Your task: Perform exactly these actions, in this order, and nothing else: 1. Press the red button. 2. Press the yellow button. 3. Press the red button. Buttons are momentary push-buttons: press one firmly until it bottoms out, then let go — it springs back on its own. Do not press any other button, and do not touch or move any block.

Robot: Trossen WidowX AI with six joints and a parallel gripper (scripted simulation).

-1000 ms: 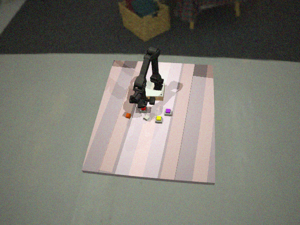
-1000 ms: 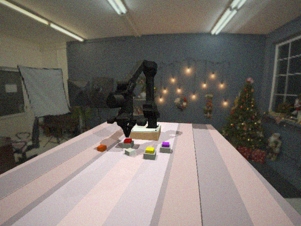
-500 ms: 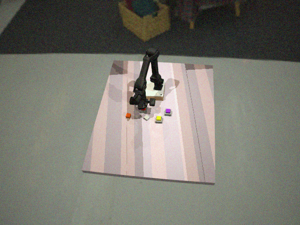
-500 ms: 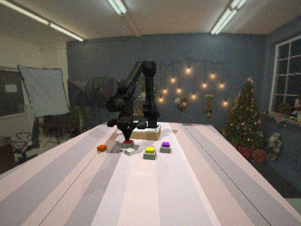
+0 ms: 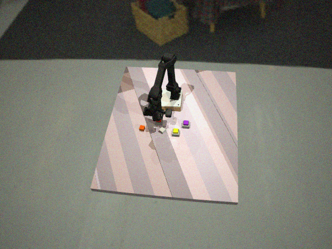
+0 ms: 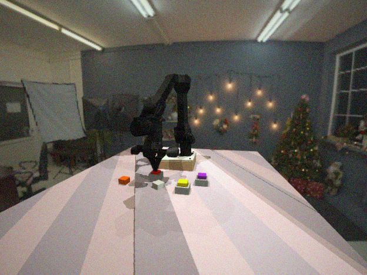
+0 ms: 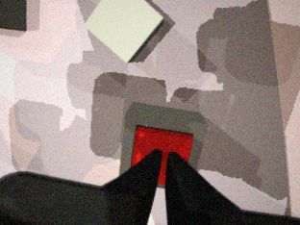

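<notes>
My gripper tip is 10 mm above the red button. Round my gripper tip: orange block: 100 mm to the right, 80 mm ahead, 20 mm below; then pale grey block: 60 mm ahead, 50 mm to the left, 20 mm below; then yellow button: 140 mm to the left, 60 mm ahead.
</notes>
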